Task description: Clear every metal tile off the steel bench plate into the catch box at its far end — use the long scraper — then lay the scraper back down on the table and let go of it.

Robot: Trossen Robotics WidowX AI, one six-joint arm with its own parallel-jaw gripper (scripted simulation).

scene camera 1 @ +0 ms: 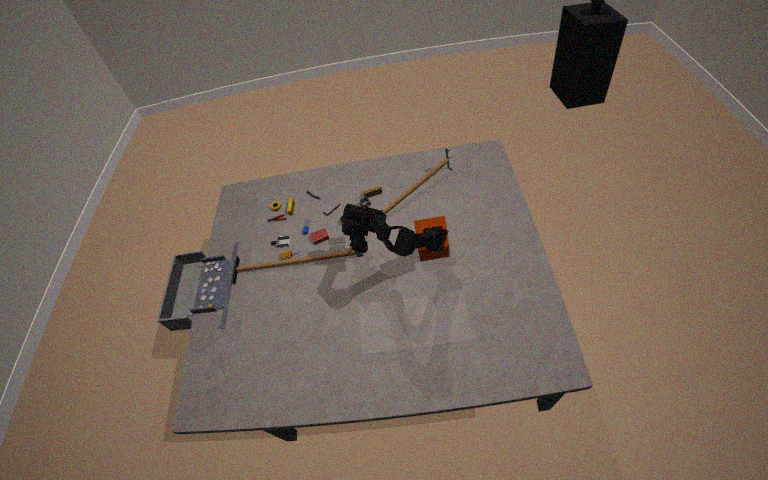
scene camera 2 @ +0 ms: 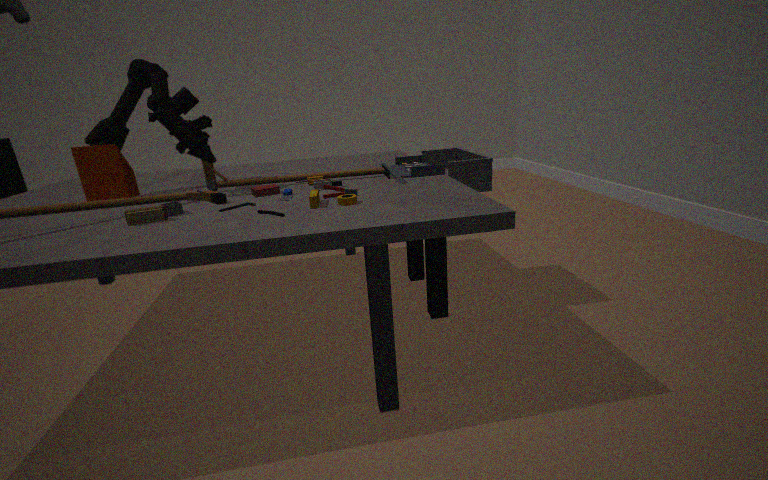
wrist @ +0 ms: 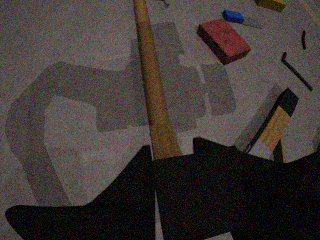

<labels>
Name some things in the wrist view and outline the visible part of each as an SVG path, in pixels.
My gripper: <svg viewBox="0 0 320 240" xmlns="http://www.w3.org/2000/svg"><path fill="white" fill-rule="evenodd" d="M239 149L237 152L239 152L241 175L243 175L248 224L229 232L232 233L233 240L320 240L320 149L317 152L313 152L312 155L301 157L301 159L291 161L291 163L277 163L277 161L272 161L271 159L261 159L259 156L252 156L243 151L240 152ZM149 145L144 144L135 157L125 165L123 172L116 176L117 179L113 180L111 185L108 185L91 203L80 205L80 207L77 207L77 205L76 207L73 207L73 205L71 207L16 205L15 207L13 205L13 207L5 211L8 223L12 225L17 235L23 240L156 240L155 185L153 185L152 159ZM193 137L193 153L215 151L217 148L227 147L227 145L217 144L215 141L204 139L204 137Z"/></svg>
A long scraper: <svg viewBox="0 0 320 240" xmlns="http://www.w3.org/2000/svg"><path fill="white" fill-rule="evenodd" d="M133 0L137 40L139 40L141 72L143 72L145 108L147 108L149 136L151 136L153 160L151 161L153 185L155 185L157 209L159 209L161 228L163 228L163 240L205 240L244 227L244 225L248 224L247 204L245 204L243 175L241 175L239 152L237 152L236 145L217 148L215 151L183 155L179 141L176 140L175 133L173 133L171 124L168 121L163 84L161 84L159 64L157 64L155 39L153 39L151 23L149 23L147 4L145 4L145 0Z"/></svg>
</labels>
